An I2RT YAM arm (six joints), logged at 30 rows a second.
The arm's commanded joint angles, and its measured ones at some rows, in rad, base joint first. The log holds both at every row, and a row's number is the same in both.
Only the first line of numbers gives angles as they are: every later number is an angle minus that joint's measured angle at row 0.
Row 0, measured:
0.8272 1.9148 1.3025 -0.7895 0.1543 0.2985
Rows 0 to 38, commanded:
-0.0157 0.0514 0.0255 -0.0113 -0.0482 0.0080
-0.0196 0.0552 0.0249 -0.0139 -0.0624 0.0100
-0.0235 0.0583 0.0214 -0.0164 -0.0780 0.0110
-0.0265 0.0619 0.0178 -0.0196 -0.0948 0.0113
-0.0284 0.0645 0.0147 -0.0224 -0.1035 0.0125
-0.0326 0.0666 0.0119 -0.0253 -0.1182 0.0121
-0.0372 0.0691 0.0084 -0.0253 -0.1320 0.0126
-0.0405 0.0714 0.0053 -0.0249 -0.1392 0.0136
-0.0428 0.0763 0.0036 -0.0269 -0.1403 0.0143
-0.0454 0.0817 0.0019 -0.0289 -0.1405 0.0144
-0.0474 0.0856 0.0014 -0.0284 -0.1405 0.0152
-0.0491 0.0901 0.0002 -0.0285 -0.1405 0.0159
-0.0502 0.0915 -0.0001 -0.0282 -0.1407 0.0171
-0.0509 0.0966 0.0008 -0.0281 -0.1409 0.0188
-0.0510 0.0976 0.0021 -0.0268 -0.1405 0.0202
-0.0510 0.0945 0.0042 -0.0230 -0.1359 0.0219
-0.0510 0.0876 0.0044 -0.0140 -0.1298 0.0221
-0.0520 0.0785 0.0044 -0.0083 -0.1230 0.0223
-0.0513 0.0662 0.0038 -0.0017 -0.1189 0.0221
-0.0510 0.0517 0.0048 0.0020 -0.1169 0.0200
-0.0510 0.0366 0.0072 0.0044 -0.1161 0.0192
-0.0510 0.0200 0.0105 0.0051 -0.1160 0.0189
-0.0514 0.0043 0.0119 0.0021 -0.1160 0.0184
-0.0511 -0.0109 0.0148 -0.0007 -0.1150 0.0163
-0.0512 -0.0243 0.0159 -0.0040 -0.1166 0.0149
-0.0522 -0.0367 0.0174 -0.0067 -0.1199 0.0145
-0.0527 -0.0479 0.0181 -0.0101 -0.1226 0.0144
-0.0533 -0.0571 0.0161 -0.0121 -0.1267 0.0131
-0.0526 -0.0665 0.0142 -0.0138 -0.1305 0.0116
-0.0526 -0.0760 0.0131 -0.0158 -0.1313 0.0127
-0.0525 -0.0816 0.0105 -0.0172 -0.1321 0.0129
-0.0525 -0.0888 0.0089 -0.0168 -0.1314 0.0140
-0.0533 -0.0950 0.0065 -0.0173 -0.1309 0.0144
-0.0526 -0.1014 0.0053 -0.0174 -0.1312 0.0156
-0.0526 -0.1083 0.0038 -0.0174 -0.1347 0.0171
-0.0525 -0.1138 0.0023 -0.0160 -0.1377 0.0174
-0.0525 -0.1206 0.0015 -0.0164 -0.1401 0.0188
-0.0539 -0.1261 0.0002 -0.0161 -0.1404 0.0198
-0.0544 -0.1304 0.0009 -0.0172 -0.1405 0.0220
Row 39, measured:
-0.0515 -0.0645 0.0058 -0.0190 -0.1301 0.0134
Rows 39 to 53, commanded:
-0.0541 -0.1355 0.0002 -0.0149 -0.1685 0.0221
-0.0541 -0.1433 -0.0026 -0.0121 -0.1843 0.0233
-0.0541 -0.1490 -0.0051 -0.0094 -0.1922 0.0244
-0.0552 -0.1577 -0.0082 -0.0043 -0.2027 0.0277
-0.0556 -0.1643 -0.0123 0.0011 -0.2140 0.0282
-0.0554 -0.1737 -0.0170 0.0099 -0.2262 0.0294
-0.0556 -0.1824 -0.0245 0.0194 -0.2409 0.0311
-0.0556 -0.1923 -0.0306 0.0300 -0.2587 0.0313
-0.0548 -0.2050 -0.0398 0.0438 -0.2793 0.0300
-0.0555 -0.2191 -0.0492 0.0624 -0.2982 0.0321
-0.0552 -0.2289 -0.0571 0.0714 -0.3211 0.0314
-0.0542 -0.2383 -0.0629 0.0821 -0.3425 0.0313
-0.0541 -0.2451 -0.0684 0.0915 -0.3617 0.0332
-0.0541 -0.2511 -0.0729 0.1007 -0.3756 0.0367
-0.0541 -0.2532 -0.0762 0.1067 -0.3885 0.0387
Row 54, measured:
-0.0522 -0.1907 -0.0644 0.0401 -0.2892 0.0237
